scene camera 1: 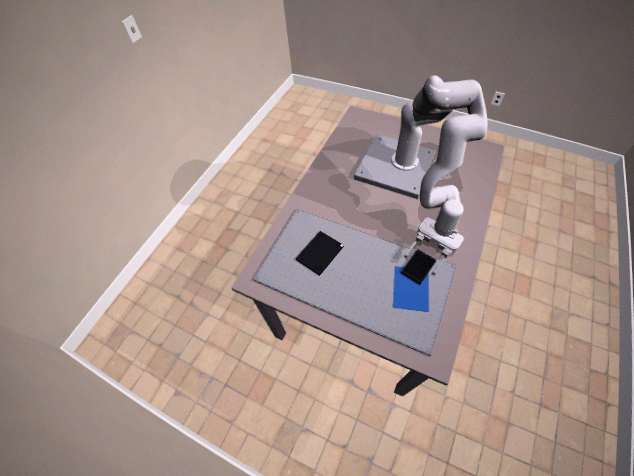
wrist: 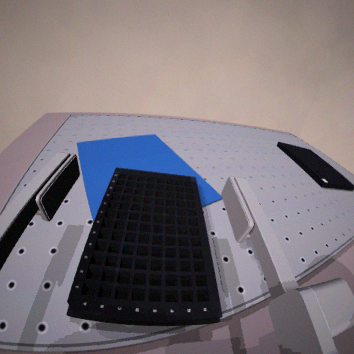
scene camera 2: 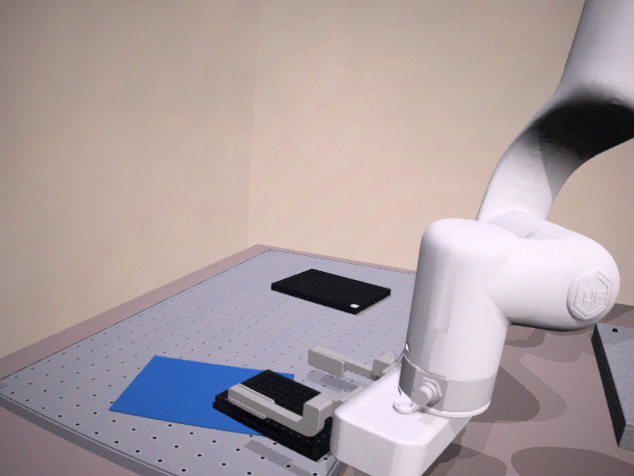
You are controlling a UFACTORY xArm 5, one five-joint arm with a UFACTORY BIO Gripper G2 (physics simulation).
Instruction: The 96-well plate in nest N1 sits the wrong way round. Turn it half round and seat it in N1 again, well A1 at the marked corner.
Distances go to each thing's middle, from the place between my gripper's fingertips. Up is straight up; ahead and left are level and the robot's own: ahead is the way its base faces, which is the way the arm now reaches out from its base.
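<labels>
The black 96-well plate point(wrist: 146, 261) is 20 mm behind my hand and 40 mm below it. As for the blue rectangle point(scene camera 2: 174, 390), it sits 10 mm to the right of my hand, 80 mm ahead of it and 50 mm below it. And there is the black nest N1 point(scene camera 2: 327, 289), which I find 20 mm ahead of my hand, 40 mm below it and 380 mm to the right of it.
</labels>
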